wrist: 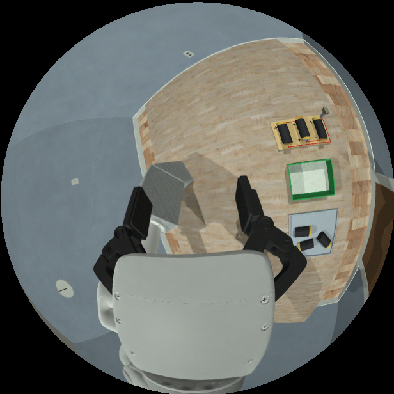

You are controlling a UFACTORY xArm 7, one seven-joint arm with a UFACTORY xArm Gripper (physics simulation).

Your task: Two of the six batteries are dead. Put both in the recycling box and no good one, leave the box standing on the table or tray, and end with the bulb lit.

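Observation:
A tan holder board [280, 145] at the upper right of the wrist view carries three black batteries [284, 133] [302, 128] [320, 128] side by side. A small grey part [325, 111] stands at its far corner; I see no glow on it and cannot tell whether it is the bulb. The green-walled recycling box [330, 177] stands upright below the board, with no battery visible inside. Below it, a blue-grey tray [314, 218] holds three loose black batteries [302, 231] [324, 239] [306, 245], lying on their sides. My gripper [189, 190] is open and empty, high above the table, left of all of these.
The wooden table [225, 100] has its long edge just beyond the board, box and tray at the right. A large grey block [165, 192] shows behind my left finger at the table's left edge, with a white arm part [155, 235] below it.

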